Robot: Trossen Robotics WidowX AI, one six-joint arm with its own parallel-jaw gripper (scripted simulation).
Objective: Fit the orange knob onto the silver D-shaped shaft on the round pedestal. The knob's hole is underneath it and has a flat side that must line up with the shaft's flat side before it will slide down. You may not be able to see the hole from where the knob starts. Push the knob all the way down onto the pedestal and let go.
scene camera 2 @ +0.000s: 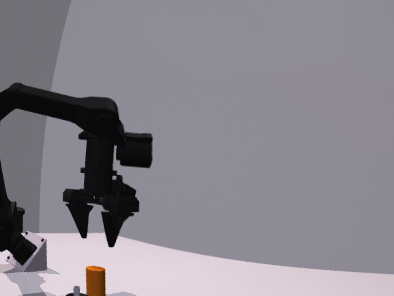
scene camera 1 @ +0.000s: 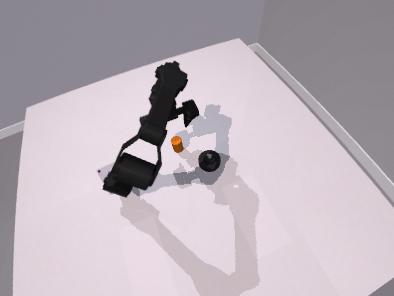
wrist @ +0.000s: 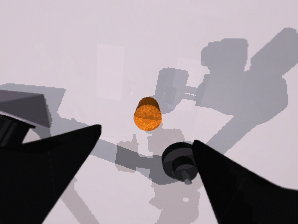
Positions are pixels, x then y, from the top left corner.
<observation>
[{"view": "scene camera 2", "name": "my gripper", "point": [96,242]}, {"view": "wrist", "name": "my gripper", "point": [147,136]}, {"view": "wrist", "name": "orange knob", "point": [147,117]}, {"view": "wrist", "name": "round pedestal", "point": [178,162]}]
</observation>
